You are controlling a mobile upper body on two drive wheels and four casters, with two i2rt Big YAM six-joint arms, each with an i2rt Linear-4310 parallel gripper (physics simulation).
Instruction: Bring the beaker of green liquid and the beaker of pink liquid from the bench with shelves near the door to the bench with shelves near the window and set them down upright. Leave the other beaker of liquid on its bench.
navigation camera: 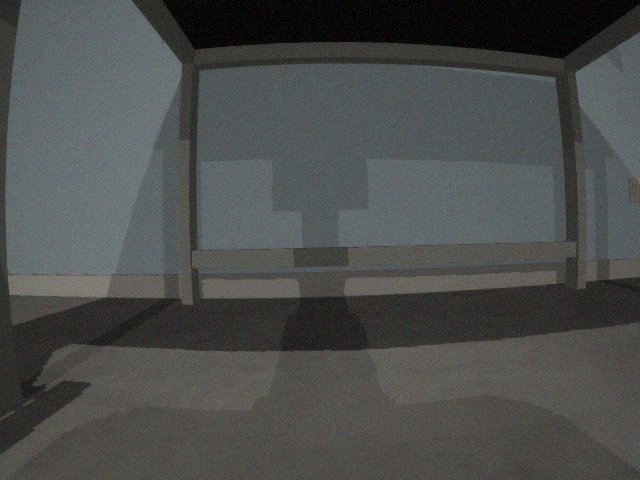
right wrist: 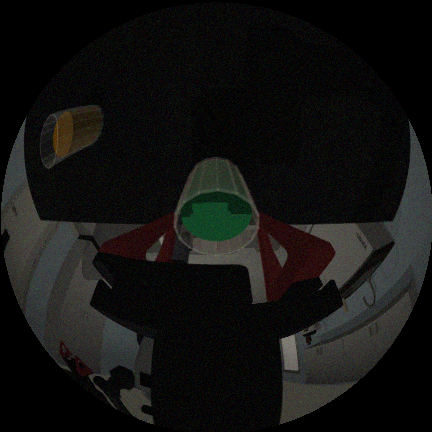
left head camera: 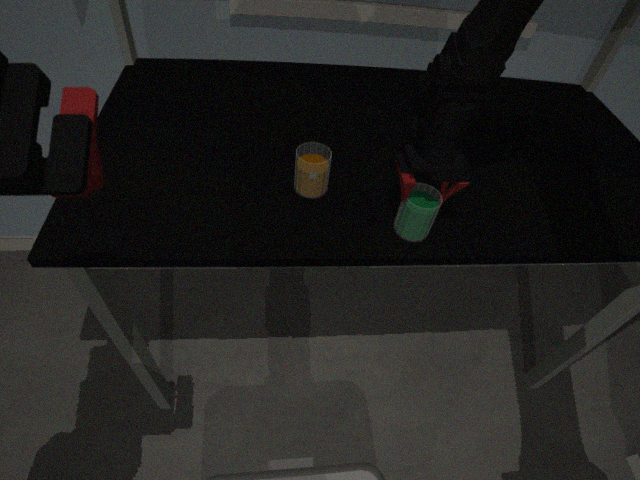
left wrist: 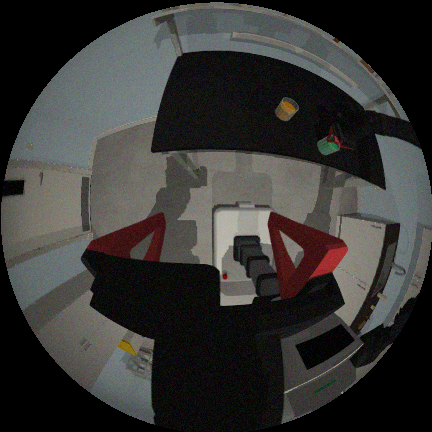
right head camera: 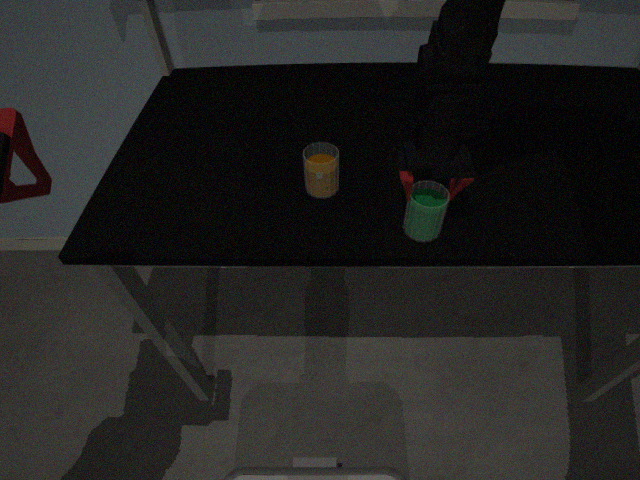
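Observation:
The beaker of green liquid (left head camera: 415, 219) (right head camera: 424, 219) (left wrist: 328, 146) (right wrist: 217, 220) stands on the black bench top (left head camera: 206, 222) (right head camera: 206, 222) near its front edge. My right gripper (left head camera: 425, 198) (right head camera: 430, 196) (right wrist: 216, 217) reaches over the bench from behind, its red fingers against both sides of this beaker. The beaker of orange liquid (left head camera: 312, 175) (right head camera: 321, 175) (left wrist: 286, 109) (right wrist: 75, 131) stands upright to its left in the head views. My left gripper (left wrist: 216, 217) is wide open and empty, off the bench's left end. The pink beaker does not show.
A pale shelf board (left head camera: 330, 18) (right head camera: 351, 11) runs behind the bench above its top. Bench posts (navigation camera: 188, 180) (navigation camera: 572, 180) and a low rear bar (navigation camera: 413, 254) show ahead of the base. In the left wrist view, a white cabinet (left wrist: 362, 250) stands right of the bench.

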